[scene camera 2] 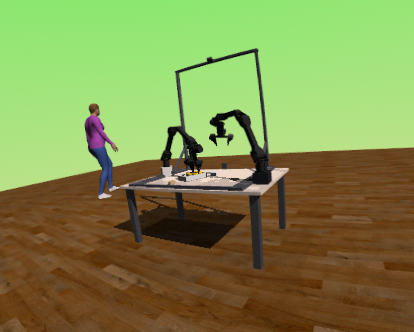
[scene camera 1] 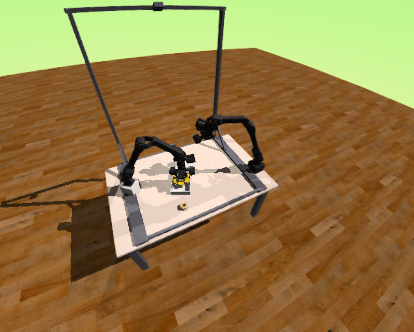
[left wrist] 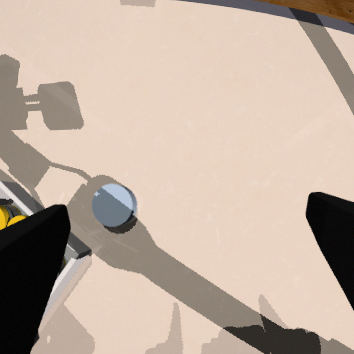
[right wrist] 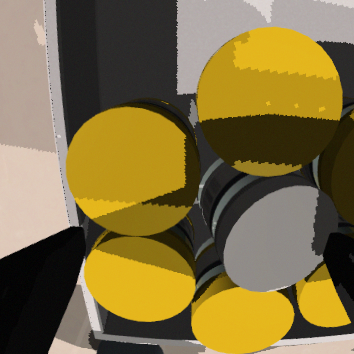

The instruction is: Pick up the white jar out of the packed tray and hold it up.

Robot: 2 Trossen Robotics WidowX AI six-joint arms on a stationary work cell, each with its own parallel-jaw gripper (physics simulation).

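Places are measured from the left arm's base along level axes (x back, y left, z down), in centimetres.
Where they show: left gripper, fingertip midpoint: [scene camera 2: 222, 145] [scene camera 1: 200, 141] [left wrist: 189, 210]; right gripper, fingertip midpoint: [scene camera 2: 196, 172] [right wrist: 208, 243]; left arm's base, link origin: [scene camera 2: 261, 171] [scene camera 1: 256, 162]; right arm's base, link origin: [scene camera 2: 166, 166] [scene camera 1: 129, 182].
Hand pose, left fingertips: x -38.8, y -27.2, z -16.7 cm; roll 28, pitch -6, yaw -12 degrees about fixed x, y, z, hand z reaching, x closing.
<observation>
Things, the pixels of their top centre, and the offset from my left fingertips.
- white jar, top centre: [right wrist: 275, 250] dx -22.6, dy +10.7, dz +18.4 cm
- tray, top centre: [right wrist: 260, 160] [scene camera 1: 181, 181] [scene camera 2: 192, 173] dx -23.4, dy +13.2, dz +19.9 cm
- blue-grey round-topped object, top centre: [left wrist: 111, 204] dx -10.0, dy +1.6, dz +21.4 cm
- small tan ring-like object, top centre: [scene camera 1: 183, 205] dx -30.0, dy +32.6, dz +21.3 cm
The white jar [right wrist: 275, 240] stands tilted among several yellow-lidded jars [right wrist: 132, 170] [scene camera 1: 181, 181] in the tray [right wrist: 59, 125] [scene camera 1: 180, 192] [left wrist: 80, 253]. In scene camera 1 the white jar cannot be made out. My right gripper [right wrist: 208, 243] [scene camera 1: 181, 175] is open, low over the jars. In the right wrist view its right finger overlaps the white jar's right edge; its left finger is at the tray's left wall. Whether they touch cannot be told. My left gripper [left wrist: 189, 210] [scene camera 2: 222, 143] is open and empty, high above the table.
A blue-grey round-topped object [left wrist: 114, 205] stands on the table just outside the tray's corner. A small tan ring-like object [scene camera 1: 183, 205] lies in front of the tray. A tall frame [scene camera 1: 115, 9] spans the table. A person [scene camera 2: 97, 132] stands beyond the table's left end.
</observation>
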